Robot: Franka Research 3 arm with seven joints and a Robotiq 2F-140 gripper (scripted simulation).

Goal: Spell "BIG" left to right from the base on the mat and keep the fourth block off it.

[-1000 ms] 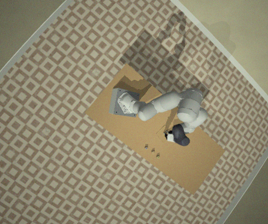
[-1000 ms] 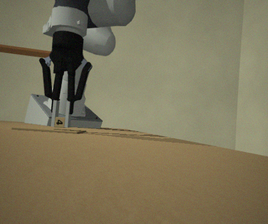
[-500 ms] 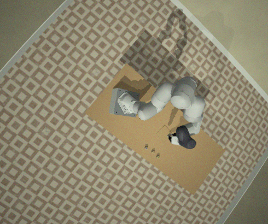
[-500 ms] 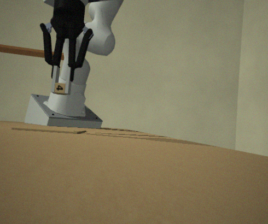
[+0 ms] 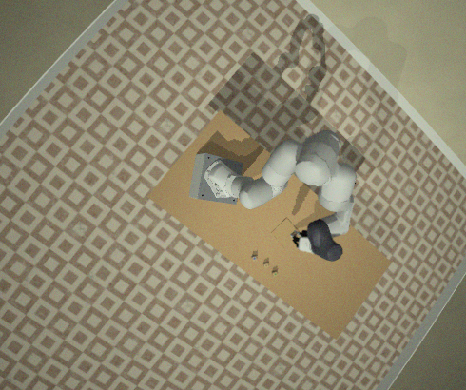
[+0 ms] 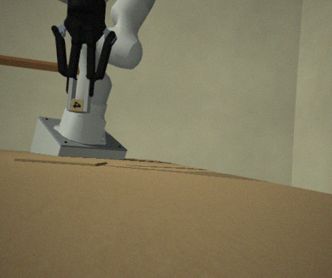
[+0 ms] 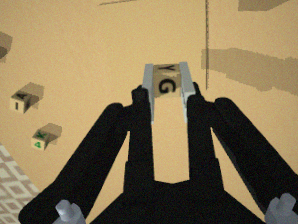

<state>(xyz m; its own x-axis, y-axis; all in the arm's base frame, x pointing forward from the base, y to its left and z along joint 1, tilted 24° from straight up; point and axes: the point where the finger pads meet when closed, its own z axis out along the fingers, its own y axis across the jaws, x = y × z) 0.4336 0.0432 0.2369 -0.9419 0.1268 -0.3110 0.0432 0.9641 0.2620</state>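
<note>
My hand is 1 cm to the left of the thin mat and 14 cm above it.
</note>
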